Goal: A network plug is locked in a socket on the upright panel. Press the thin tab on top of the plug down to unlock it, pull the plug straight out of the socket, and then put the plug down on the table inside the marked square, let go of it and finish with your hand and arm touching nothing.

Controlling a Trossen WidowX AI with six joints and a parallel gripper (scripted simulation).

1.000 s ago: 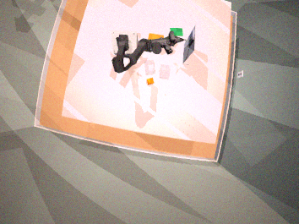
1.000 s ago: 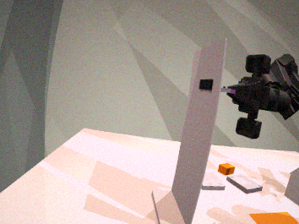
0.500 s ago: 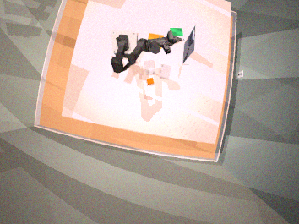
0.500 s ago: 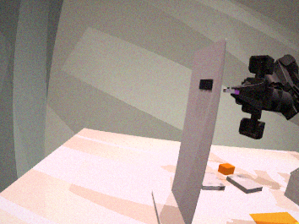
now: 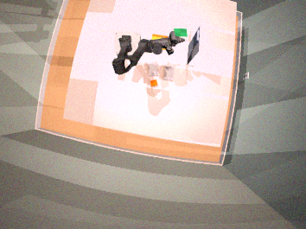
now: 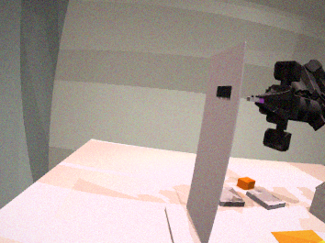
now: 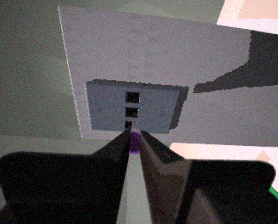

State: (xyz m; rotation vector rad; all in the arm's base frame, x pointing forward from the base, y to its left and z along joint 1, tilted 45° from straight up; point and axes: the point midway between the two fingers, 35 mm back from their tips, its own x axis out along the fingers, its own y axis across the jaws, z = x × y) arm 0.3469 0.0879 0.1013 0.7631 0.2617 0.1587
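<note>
Now: the orange marked square 16 cm behind my gripper tip, 7 cm to the left of it and 28 cm below it. From my gripper tip the other things lie so: green patch: 18 cm to the left, 28 cm below; upright panel: 8 cm ahead, 1 cm to the left, 11 cm below; network plug: right at my gripper tip.
</note>
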